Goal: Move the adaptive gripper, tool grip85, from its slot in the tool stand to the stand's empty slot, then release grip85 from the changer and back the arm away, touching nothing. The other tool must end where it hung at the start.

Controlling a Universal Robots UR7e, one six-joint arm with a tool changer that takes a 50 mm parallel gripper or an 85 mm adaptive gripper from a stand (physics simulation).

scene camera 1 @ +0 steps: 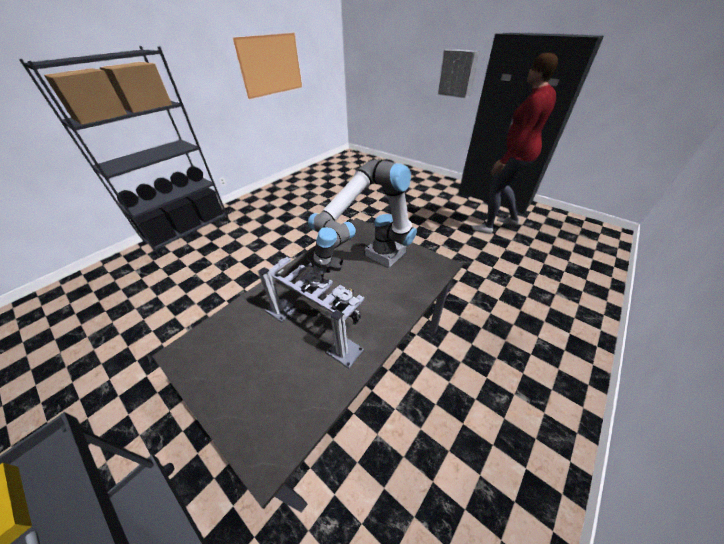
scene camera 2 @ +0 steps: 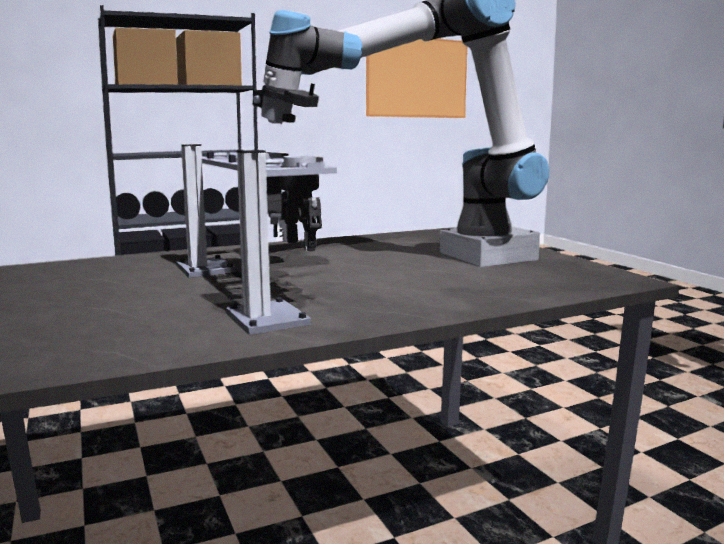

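Where they show: arm's base, origin of the base link: (scene camera 1: pixel 384 247) (scene camera 2: pixel 484 231).
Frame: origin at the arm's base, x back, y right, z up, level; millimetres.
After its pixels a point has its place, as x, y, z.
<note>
The tool stand (scene camera 1: pixel 307 297) @[-710, -160, 205] (scene camera 2: pixel 253 245) @[-702, -376, 77] is a light metal rail on two posts. A dark gripper (scene camera 1: pixel 355 316) (scene camera 2: pixel 302 190) hangs in the slot at its near end; its jointed fingers look like those of the adaptive gripper, grip85. Another tool, partly hidden, hangs farther along the rail; its top shows in scene camera 1 near the middle. The far end of the rail is partly covered by the arm in scene camera 1. The arm's changer (scene camera 2: pixel 276 111) @[-614, -178, 316] carries no gripper and is tilted above the rail, apart from it. The fingers' opening cannot be made out.
The arm's base (scene camera 1: pixel 386 253) @[-48, -60, 8] (scene camera 2: pixel 489 250) @[-46, -106, -30] stands on the dark table (scene camera 1: pixel 234 397) @[-1172, -171, -72] (scene camera 2: pixel 380 310) @[-455, -373, -72] behind the stand. A dark bracket (scene camera 2: pixel 292 95) sticks out from the wrist. A shelf rack (scene camera 1: pixel 149 153) (scene camera 2: pixel 181 88) and a person in red (scene camera 1: pixel 529 125) are away from the table.
</note>
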